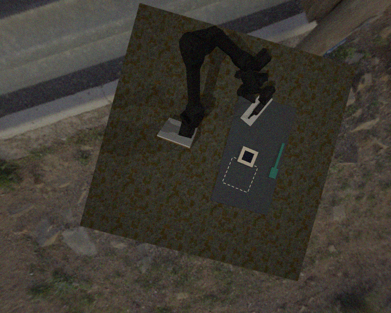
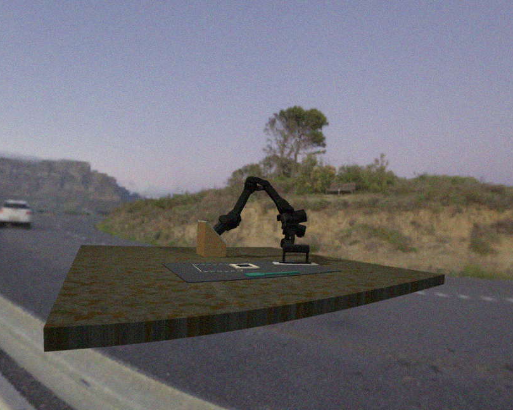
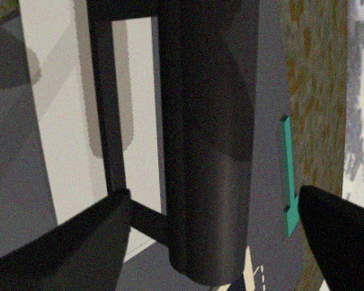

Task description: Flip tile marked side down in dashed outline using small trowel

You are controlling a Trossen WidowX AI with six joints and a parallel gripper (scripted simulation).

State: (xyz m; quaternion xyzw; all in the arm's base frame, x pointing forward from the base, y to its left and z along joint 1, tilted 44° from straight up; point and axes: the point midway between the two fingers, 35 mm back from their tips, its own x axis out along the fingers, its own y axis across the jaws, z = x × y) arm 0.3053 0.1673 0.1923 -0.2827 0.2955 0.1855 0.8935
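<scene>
The grey mat is 70 mm ahead of my gripper tip, 250 mm to the right of it and 110 mm below it. From my gripper tip the other things lie so: green trowel (210 mm ahead, 280 mm to the right, 80 mm below); cream tile (40 mm ahead, 270 mm to the right, 80 mm below).
</scene>
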